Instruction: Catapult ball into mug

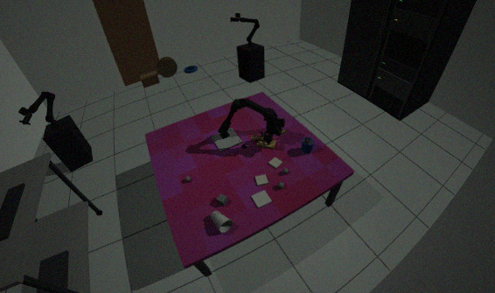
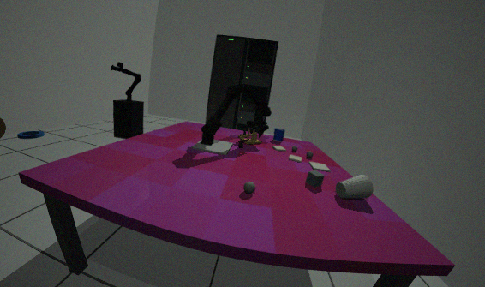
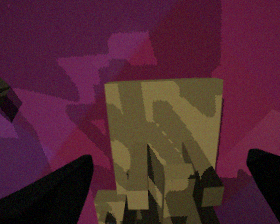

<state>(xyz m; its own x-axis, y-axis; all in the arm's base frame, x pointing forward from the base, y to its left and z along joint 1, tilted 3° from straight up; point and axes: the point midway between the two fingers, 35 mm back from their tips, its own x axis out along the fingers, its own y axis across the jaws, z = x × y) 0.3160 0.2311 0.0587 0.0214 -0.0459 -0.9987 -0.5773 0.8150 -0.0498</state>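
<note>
My gripper tip is 18 cm to the left of the dark ball, 11 cm past it and 3 cm above it. Also, from my gripper tip: catapult 7 cm behind, 3 cm to the right; tan block 17 cm to the left, 5 cm behind, 4 cm below; blue mug 23 cm ahead, 18 cm to the left, 2 cm below.
</note>
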